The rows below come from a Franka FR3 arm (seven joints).
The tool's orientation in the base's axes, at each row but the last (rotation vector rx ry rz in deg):
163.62, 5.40, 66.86
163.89, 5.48, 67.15
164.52, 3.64, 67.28
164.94, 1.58, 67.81
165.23, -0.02, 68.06
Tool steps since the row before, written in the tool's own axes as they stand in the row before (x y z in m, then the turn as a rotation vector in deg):
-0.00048, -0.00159, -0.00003, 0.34, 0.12, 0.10
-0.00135, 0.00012, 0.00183, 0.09, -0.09, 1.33
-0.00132, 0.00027, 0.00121, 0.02, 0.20, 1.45
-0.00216, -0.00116, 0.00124, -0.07, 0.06, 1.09
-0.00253, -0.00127, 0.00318, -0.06, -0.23, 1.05
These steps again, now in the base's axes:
-0.00042, 0.00155, -0.00043, 0.32, -0.10, 0.17
0.00033, -0.00026, -0.00224, 0.99, 0.07, -0.89
-0.00009, -0.00036, -0.00177, 1.04, -0.23, -1.01
-0.00067, 0.00108, -0.00244, 0.72, -0.08, -0.82
0.00045, 0.00118, -0.00406, 0.70, 0.21, -0.79

